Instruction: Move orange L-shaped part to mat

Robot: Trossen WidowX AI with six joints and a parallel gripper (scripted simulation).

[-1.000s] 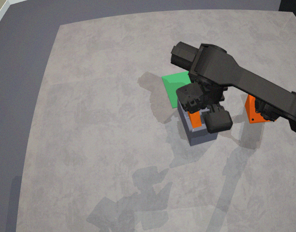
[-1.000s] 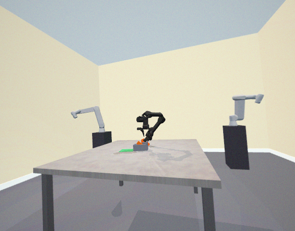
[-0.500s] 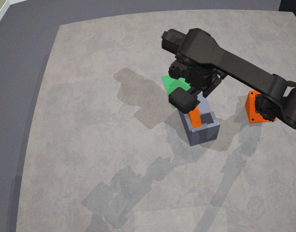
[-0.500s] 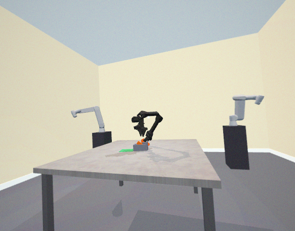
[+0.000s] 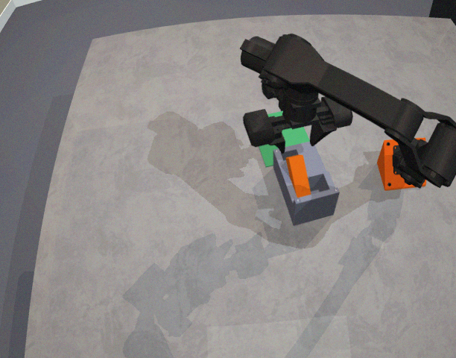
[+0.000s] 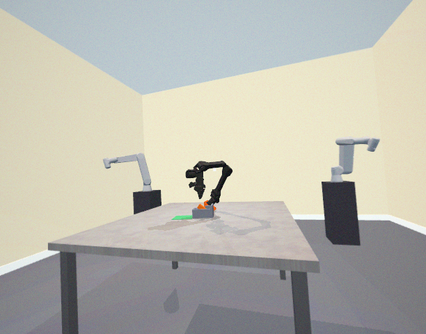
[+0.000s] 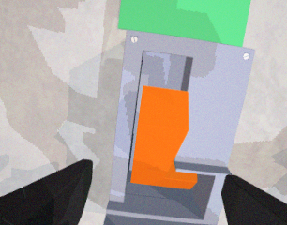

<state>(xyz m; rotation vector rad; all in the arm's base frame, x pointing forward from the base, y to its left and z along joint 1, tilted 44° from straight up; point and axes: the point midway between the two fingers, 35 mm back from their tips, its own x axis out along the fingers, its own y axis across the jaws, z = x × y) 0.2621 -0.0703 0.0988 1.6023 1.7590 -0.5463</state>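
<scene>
Right now my gripper tip is 20 mm past the orange L-shaped part, 30 mm to the right of it and 100 mm above it. Round my gripper tip: green mat 10 mm ahead, 140 mm to the right, 150 mm below.
</scene>
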